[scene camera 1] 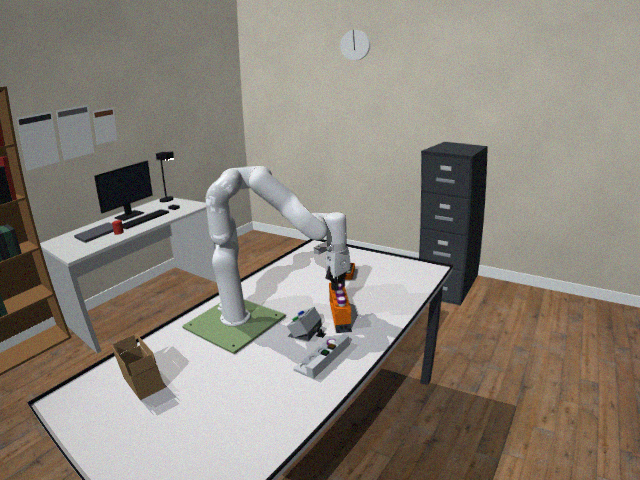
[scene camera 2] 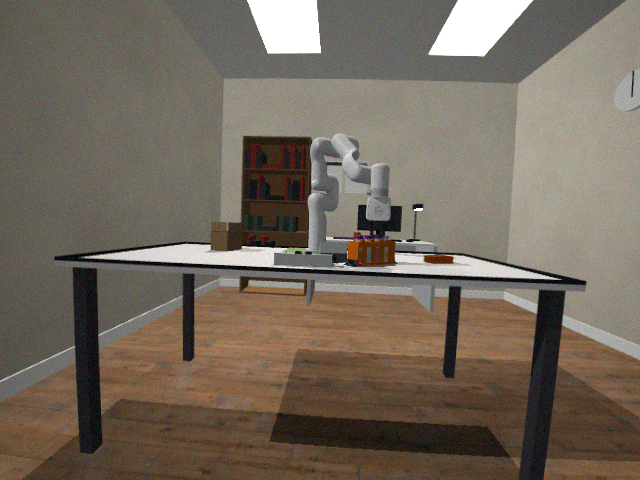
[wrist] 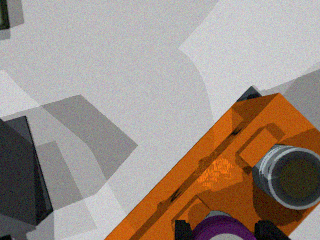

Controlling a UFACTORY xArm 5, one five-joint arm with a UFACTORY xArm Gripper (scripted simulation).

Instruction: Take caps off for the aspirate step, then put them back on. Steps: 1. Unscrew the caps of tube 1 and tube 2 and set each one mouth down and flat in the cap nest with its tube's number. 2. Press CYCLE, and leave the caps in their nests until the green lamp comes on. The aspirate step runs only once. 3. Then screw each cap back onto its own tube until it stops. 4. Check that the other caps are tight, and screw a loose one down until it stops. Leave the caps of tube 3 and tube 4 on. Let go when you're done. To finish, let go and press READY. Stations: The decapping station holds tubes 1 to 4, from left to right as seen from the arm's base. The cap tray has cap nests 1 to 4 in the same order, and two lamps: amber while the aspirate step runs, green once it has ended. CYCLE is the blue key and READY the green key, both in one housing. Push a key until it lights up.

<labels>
cardboard box: scene camera 1; scene camera 2; not seen in the wrist view (out of frame)
same spot on cardboard box: [scene camera 2: 221, 240] = [scene camera 1: 151, 380]
</labels>
